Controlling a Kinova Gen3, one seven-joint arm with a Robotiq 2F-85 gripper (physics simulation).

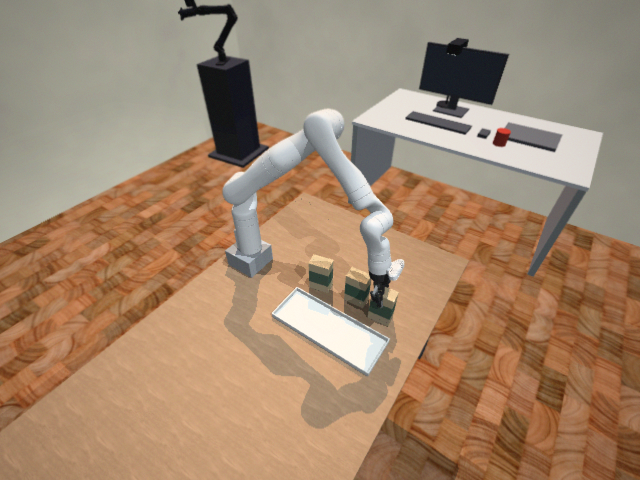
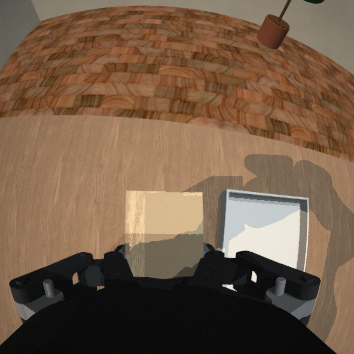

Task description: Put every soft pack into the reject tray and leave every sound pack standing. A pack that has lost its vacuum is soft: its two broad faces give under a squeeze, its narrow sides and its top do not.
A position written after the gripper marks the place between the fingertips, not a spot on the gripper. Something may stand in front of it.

Note:
In view: the gripper (image 2: 164, 250) and a white reject tray (image 1: 356, 344).
The white reject tray also shows in image 2 (image 2: 275, 226).

